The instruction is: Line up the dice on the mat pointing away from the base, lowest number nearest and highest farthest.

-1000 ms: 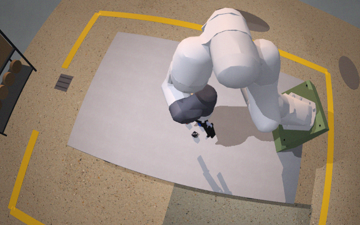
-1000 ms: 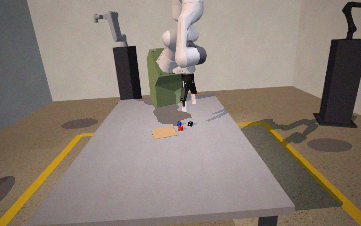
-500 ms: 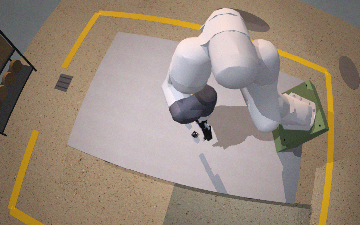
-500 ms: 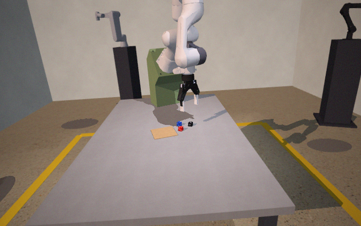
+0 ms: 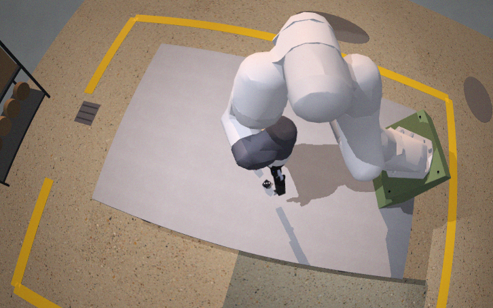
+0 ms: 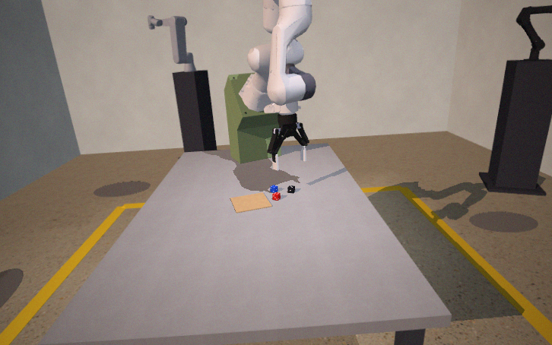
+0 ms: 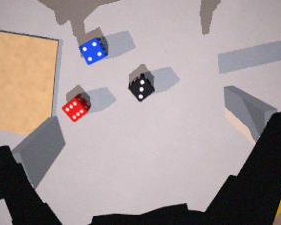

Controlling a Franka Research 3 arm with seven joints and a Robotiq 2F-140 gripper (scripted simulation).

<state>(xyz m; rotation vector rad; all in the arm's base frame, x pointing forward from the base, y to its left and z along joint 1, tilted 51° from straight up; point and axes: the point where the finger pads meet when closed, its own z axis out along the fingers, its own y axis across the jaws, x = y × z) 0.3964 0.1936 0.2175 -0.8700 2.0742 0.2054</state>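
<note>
The black die is 120 mm below my hand. Round my hand: red die (120 mm below, 80 mm ahead, 40 mm to the right); then tan mat (140 mm ahead, 130 mm to the right, 130 mm below); then blue die (120 mm below, 70 mm to the right, 10 mm ahead).
</note>
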